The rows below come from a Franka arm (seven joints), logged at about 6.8 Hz.
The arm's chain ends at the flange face. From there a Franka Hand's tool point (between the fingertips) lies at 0.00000 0.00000 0.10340 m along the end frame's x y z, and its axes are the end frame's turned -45 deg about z.
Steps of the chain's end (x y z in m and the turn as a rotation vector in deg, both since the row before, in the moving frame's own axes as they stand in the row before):
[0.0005 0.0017 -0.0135 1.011 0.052 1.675]
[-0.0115 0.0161 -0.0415 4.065 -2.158 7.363]
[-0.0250 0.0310 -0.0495 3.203 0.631 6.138]
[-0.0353 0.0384 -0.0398 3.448 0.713 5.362]
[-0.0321 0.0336 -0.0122 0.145 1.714 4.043]
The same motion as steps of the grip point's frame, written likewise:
[0.0005 0.0004 -0.0135 0.678 0.752 1.675]
[-0.0166 -0.0045 -0.0418 4.400 1.348 7.363]
[-0.0345 0.0012 -0.0497 1.819 2.711 6.138]
[-0.0467 -0.0010 -0.0400 1.934 2.942 5.362]
[-0.0442 0.0031 -0.0122 -1.109 1.315 4.043]

